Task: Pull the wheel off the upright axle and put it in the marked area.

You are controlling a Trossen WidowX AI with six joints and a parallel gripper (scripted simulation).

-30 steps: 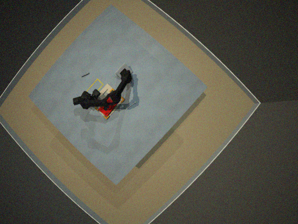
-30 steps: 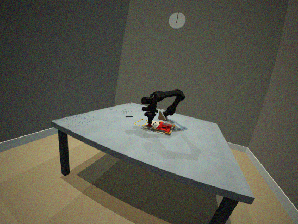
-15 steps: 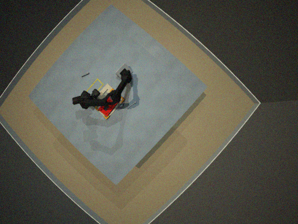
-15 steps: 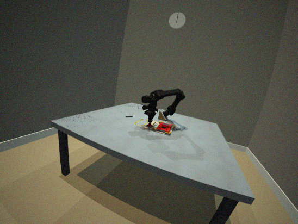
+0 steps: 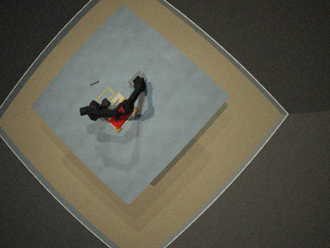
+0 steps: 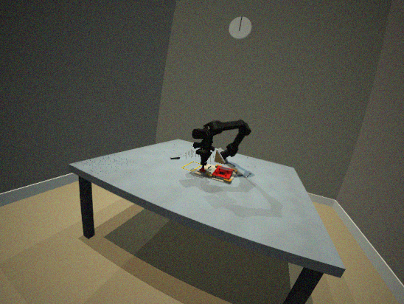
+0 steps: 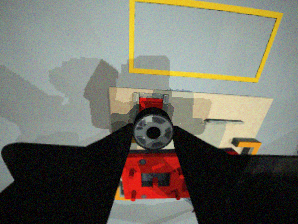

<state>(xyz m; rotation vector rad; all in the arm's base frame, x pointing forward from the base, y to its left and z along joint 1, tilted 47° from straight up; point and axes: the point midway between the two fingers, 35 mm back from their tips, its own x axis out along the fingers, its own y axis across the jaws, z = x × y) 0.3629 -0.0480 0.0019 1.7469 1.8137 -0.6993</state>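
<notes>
Now: gripper tip 3 cm above the thin upright axle. Also, from my gripper tip: light piece (27 cm to the left, 19 cm behind, 6 cm below); wheel (right at my gripper tip); beige base plate (10 cm to the left, 6 cm behind, 5 cm below).
</notes>
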